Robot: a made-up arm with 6 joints. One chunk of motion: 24 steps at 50 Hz.
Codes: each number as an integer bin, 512 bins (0 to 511) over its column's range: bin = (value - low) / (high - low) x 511, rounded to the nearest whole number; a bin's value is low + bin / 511 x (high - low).
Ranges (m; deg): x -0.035..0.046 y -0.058..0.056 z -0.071..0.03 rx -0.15..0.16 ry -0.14..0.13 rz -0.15..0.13
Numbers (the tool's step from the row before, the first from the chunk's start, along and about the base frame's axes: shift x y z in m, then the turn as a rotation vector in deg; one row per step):
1: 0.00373 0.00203 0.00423 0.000 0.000 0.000
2: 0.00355 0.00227 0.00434 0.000 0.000 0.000
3: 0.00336 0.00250 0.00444 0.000 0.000 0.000
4: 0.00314 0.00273 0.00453 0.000 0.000 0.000
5: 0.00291 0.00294 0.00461 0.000 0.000 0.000
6: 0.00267 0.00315 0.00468 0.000 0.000 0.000
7: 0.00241 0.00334 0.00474 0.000 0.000 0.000
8: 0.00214 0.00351 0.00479 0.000 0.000 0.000
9: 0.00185 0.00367 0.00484 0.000 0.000 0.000
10: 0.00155 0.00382 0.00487 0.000 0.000 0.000
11: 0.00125 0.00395 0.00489 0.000 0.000 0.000
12: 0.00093 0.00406 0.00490 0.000 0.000 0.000
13: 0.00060 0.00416 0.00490 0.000 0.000 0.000
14: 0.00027 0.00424 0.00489 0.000 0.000 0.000
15: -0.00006 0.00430 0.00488 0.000 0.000 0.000
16: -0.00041 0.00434 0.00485 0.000 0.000 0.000
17: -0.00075 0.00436 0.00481 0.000 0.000 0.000
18: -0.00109 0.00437 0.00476 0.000 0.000 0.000
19: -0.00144 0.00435 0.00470 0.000 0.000 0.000
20: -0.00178 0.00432 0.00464 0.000 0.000 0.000
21: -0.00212 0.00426 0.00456 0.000 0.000 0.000
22: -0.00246 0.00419 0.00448 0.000 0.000 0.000
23: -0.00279 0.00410 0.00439 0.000 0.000 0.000
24: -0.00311 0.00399 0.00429 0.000 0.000 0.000
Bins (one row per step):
1: 244 269 381 247 265 274
2: 243 270 381 247 265 274
3: 242 271 382 247 265 274
4: 241 272 382 247 265 274
5: 239 273 383 247 265 274
6: 238 274 383 247 265 274
7: 236 275 383 247 265 274
8: 234 276 383 247 265 274
9: 232 276 384 247 265 274
10: 231 277 384 247 265 274
11: 229 278 384 247 265 274
12: 227 278 384 247 265 274
13: 225 279 384 247 265 274
14: 223 279 384 247 265 274
15: 220 279 384 247 265 274
16: 218 279 384 247 265 274
17: 216 280 384 247 265 274
18: 214 280 383 247 265 274
19: 212 279 383 247 265 274
20: 210 279 383 247 265 274
21: 207 279 382 247 265 274
22: 205 279 382 247 265 274
23: 203 278 381 247 265 274
24: 201 278 381 247 265 274

